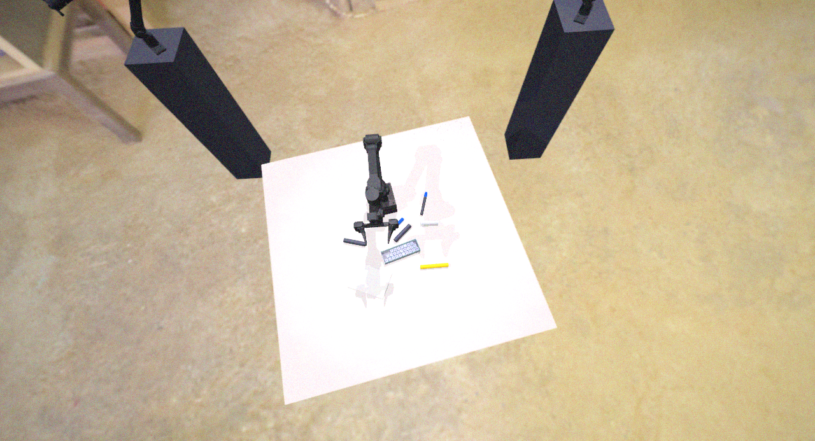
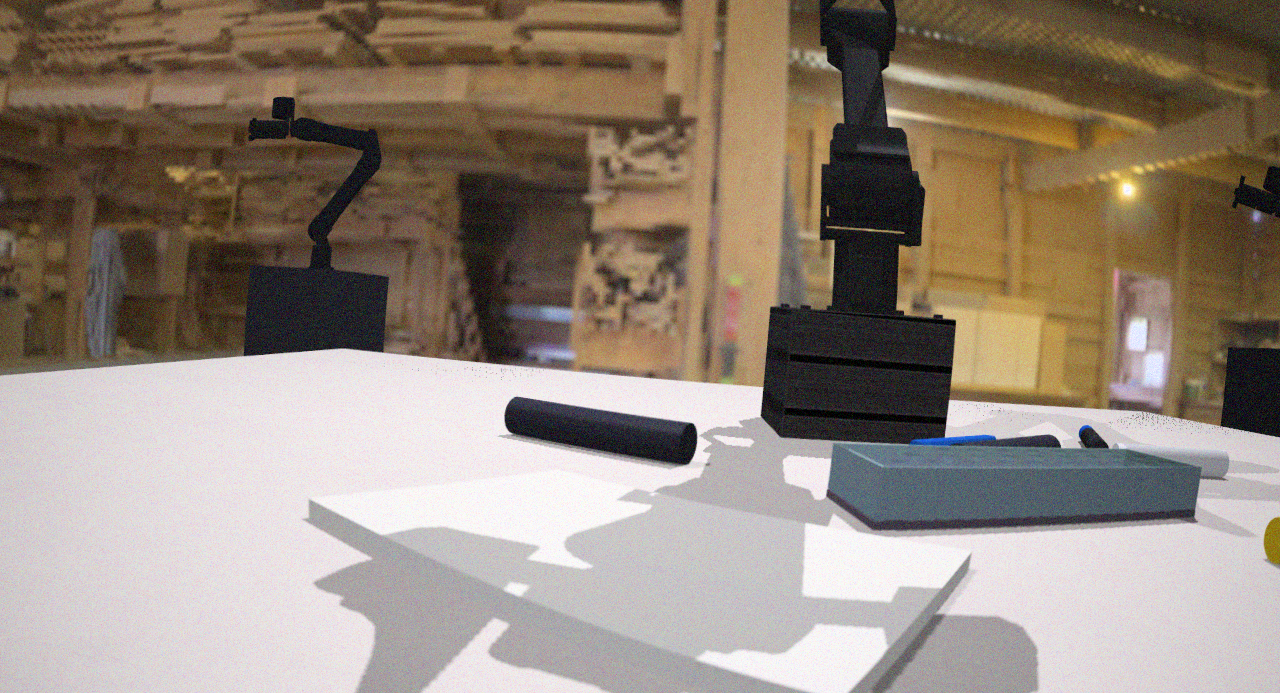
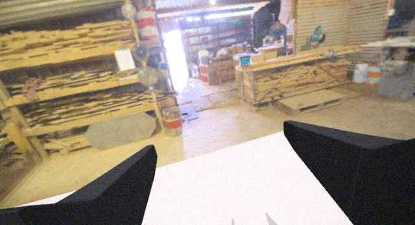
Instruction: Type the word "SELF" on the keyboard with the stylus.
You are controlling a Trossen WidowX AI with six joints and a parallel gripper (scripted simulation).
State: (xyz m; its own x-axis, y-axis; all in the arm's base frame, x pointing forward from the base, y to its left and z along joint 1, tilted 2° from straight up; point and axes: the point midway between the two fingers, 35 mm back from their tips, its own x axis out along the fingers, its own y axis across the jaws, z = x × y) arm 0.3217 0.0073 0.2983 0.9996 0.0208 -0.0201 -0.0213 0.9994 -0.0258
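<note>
My gripper tip is now 22 cm past the blue stylus, 4 cm to the right of it and 38 cm above it. Also, from my gripper tip: white pad (6 cm ahead, 8 cm to the right, 38 cm below); white cylinder (24 cm behind, 24 cm to the left, 37 cm below); yellow cylinder (25 cm to the left, 37 cm below).
</note>
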